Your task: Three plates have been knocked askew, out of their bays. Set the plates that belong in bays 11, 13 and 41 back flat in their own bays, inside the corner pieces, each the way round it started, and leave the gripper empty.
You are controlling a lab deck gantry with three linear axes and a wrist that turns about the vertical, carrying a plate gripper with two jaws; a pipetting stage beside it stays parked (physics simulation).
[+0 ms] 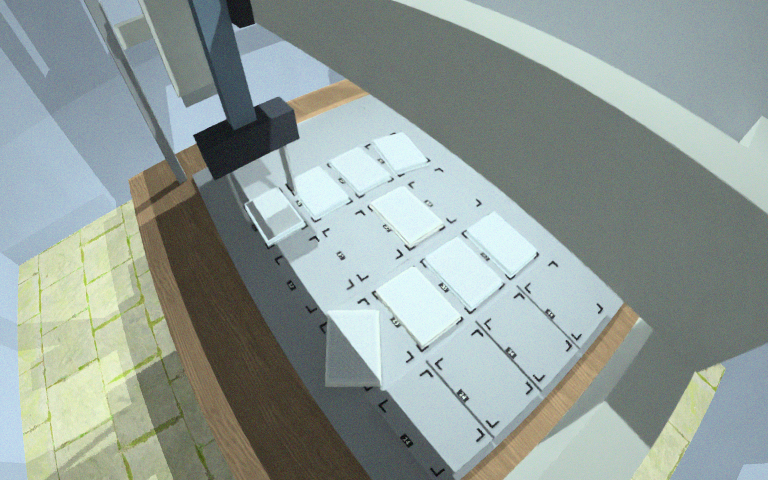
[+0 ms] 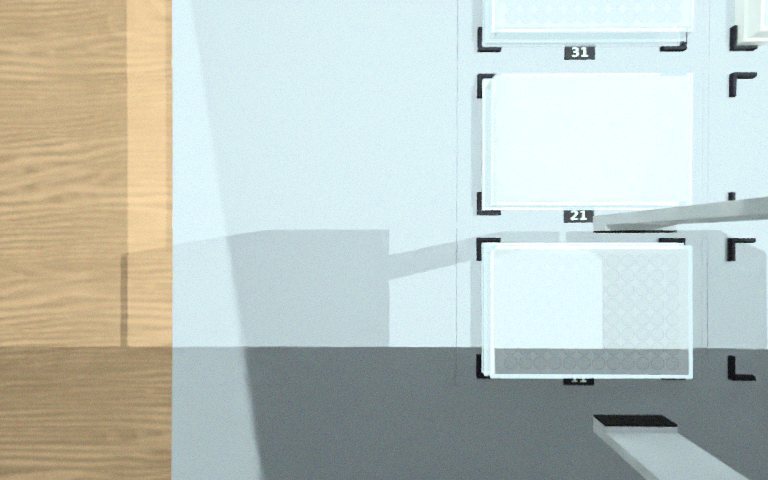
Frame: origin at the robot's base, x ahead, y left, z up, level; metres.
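Seen in the pictures: gripper, fingertip midpoint: (image 1: pixel 269 202) (image 2: pixel 627 323); robot's base, link origin: (image 1: pixel 245 208) (image 2: pixel 481 372).
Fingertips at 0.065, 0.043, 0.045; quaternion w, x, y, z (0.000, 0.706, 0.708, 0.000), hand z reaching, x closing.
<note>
Pixels of each thing's top centre, then the offset from my fingertips to it, as dx, dy, dz. "spot": a spot on its surface instead.
- bay 11 plate, top centre: (image 2: pixel 591 312) (image 1: pixel 272 212) -0.001, +0.000, -0.031
- bay 13, surface spot: (image 1: pixel 353 348) spot: +0.329, -0.024, -0.029
- bay 41, surface spot: (image 1: pixel 400 152) spot: +0.015, +0.318, -0.029
- bay 21, surface spot: (image 2: pixel 589 141) (image 1: pixel 316 188) spot: -0.003, +0.105, -0.030
- bay 31, surface spot: (image 2: pixel 589 14) (image 1: pixel 346 172) spot: -0.003, +0.183, -0.031
- bay 32, surface spot: (image 1: pixel 406 216) spot: +0.171, +0.208, -0.030
- bay 23, surface spot: (image 1: pixel 419 305) spot: +0.331, +0.106, -0.030
- bay 33, surface spot: (image 1: pixel 462 273) spot: +0.331, +0.206, -0.031
- bay 43, surface spot: (image 1: pixel 501 243) spot: +0.331, +0.313, -0.031
- Wooden edging, surface spot: (image 1: pixel 550 391) spot: +0.584, +0.179, -0.045
The bay 11 plate (image 1: pixel 276 217) (image 2: pixel 589 311) is clear-walled and lies square with its bay, among the corner pieces; it looks flat. My gripper (image 1: pixel 269 204) (image 2: pixel 634 325) is open, its jaws down along the plate's two long sides with a gap on each side. The plate at bay 13 (image 1: pixel 353 348) lies turned across its bay near the deck's front edge, covering most of that bay's markings. The plate at bay 41 (image 1: pixel 400 152) is at the far end of its row. A corner piece shows beside its left edge; whether it sits fully inside is too small to tell.
Plates stand in bay 21 (image 1: pixel 322 192) (image 2: pixel 589 141) and bay 31 (image 1: pixel 359 169) (image 2: pixel 589 14). Others stand at bay 32 (image 1: pixel 406 216), bay 23 (image 1: pixel 419 305), bay 33 (image 1: pixel 462 273) and bay 43 (image 1: pixel 501 243). Wooden edging (image 1: pixel 555 396) (image 2: pixel 84 169) borders the deck.
</note>
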